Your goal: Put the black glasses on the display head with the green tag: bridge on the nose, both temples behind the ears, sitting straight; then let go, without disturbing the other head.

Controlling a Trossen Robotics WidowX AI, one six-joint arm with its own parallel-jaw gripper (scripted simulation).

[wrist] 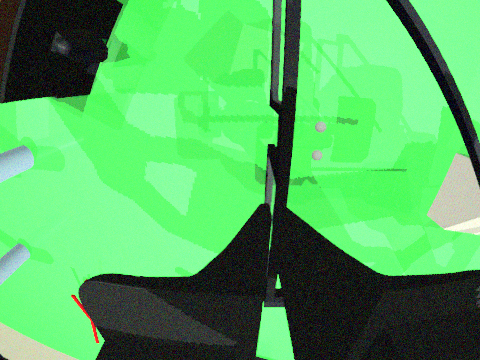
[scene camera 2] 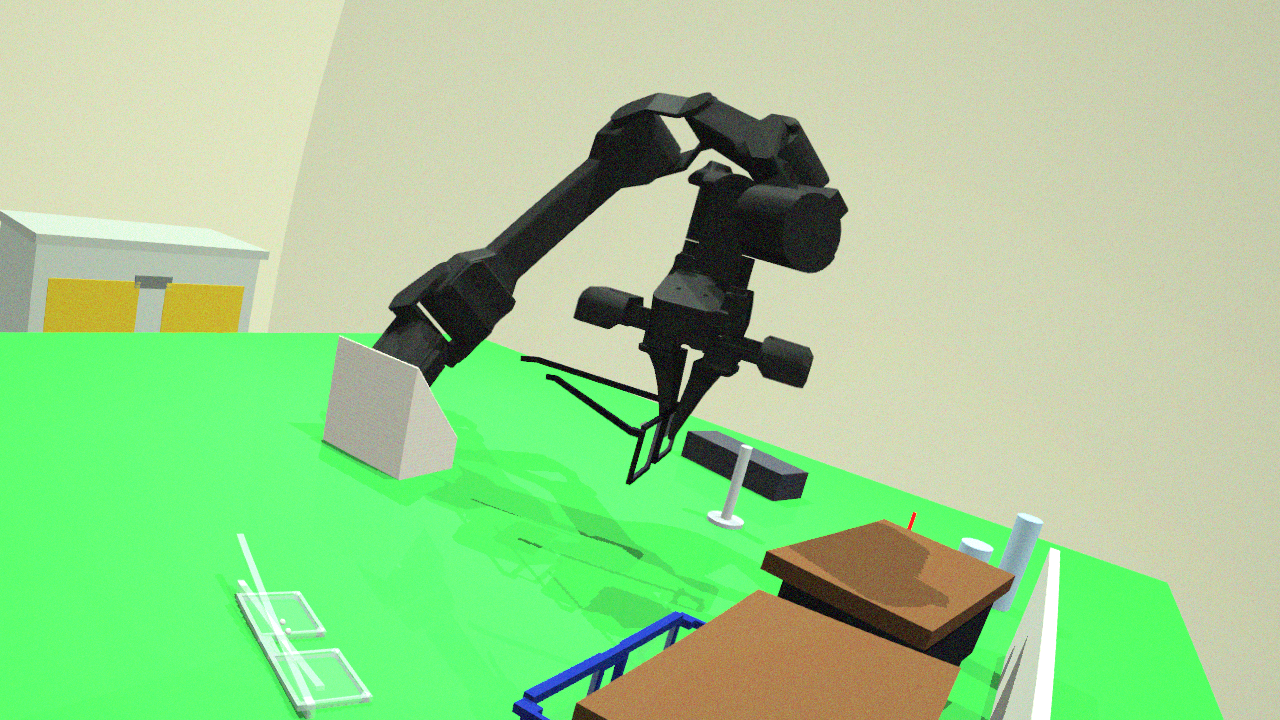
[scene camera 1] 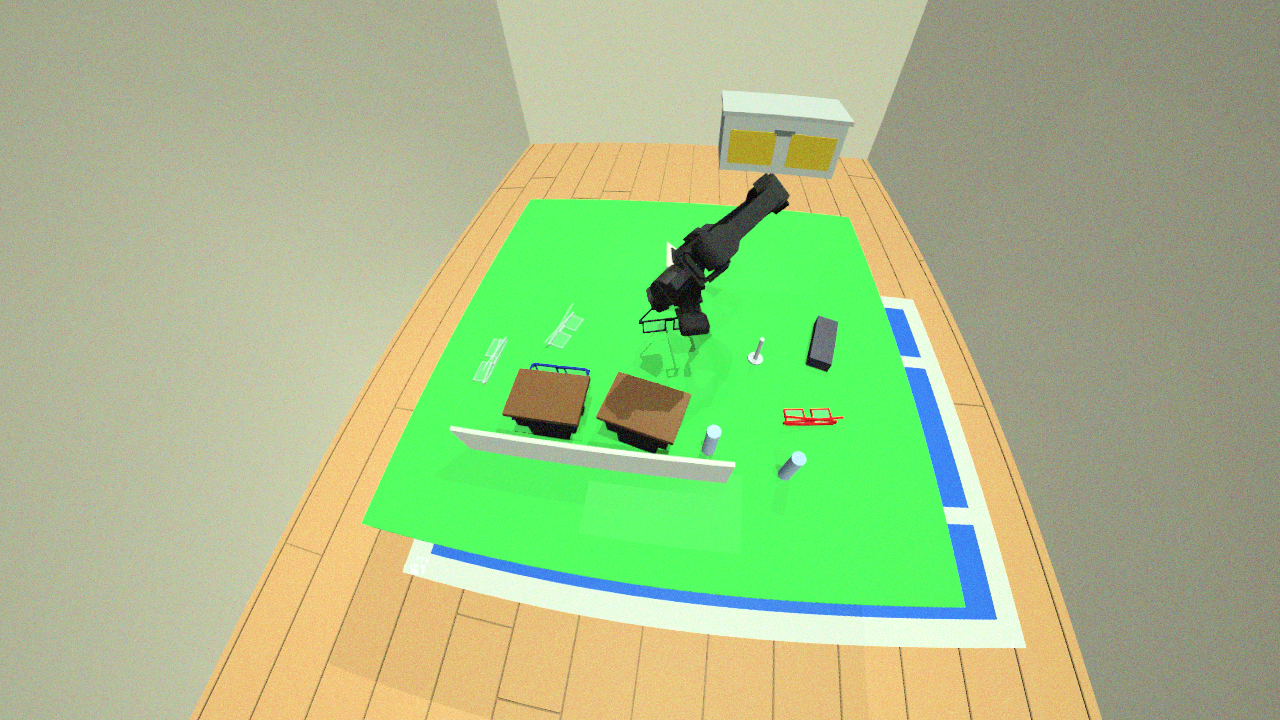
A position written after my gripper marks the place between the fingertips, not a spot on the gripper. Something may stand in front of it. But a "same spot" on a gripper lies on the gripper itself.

Scene:
my gripper: wrist 270, 212; scene camera 2; scene camera 1
same spot on my gripper: (scene camera 2: 716, 362) = (scene camera 1: 682, 311)

